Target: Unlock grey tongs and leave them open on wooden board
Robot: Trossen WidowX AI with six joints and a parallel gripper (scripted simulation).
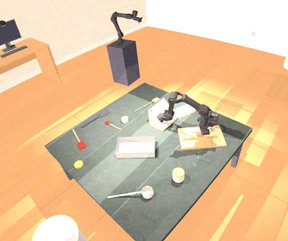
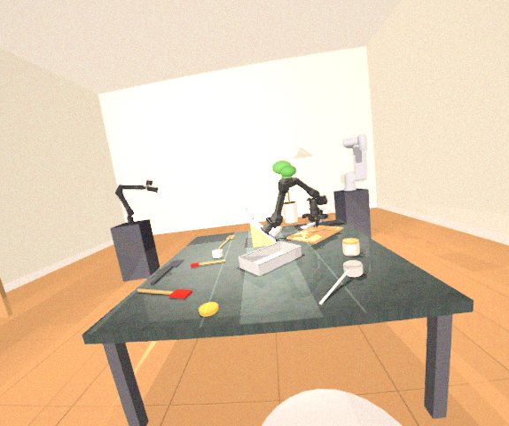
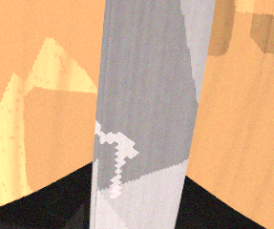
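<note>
The wooden board lies 1 cm ahead of my gripper tip, 1 cm to the right of it and 4 cm below it. The rest, counted from my gripper tip: roasting tin: 39 cm ahead, 39 cm to the right, 2 cm below; then cleaver: 25 cm ahead, 98 cm to the right, 4 cm below; then yellow disc: 75 cm ahead, 69 cm to the right, 4 cm below.
</note>
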